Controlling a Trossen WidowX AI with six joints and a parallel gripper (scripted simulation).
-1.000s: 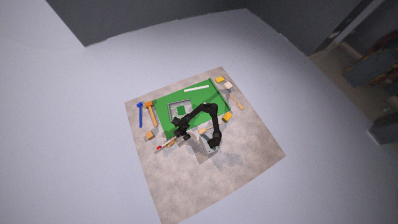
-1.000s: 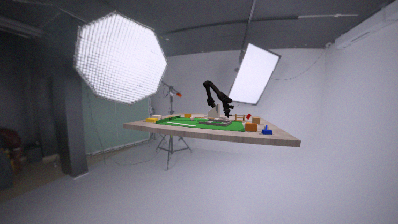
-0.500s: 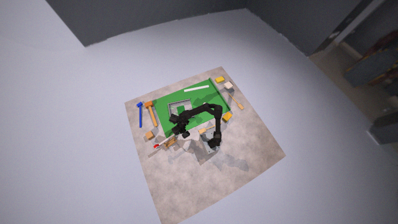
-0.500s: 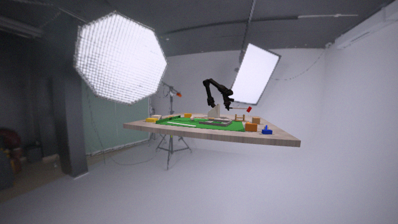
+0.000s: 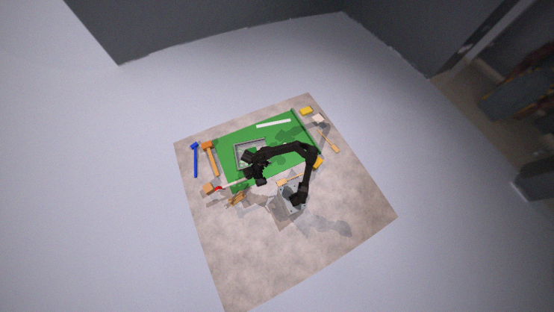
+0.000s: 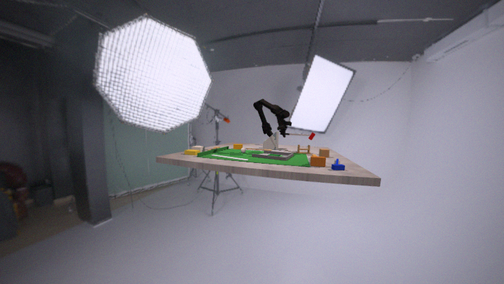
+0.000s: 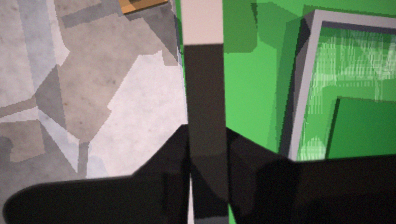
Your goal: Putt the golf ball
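Right now the red putter is 11 cm to the left of my gripper tip and 3 cm above it. The rest, counted from my gripper tip: green mat (24 cm ahead, 17 cm to the right, 13 cm below); golf ball (31 cm to the right, 18 cm ahead, 11 cm below); wooden frame (17 cm to the left, 10 cm below, 6 cm behind).
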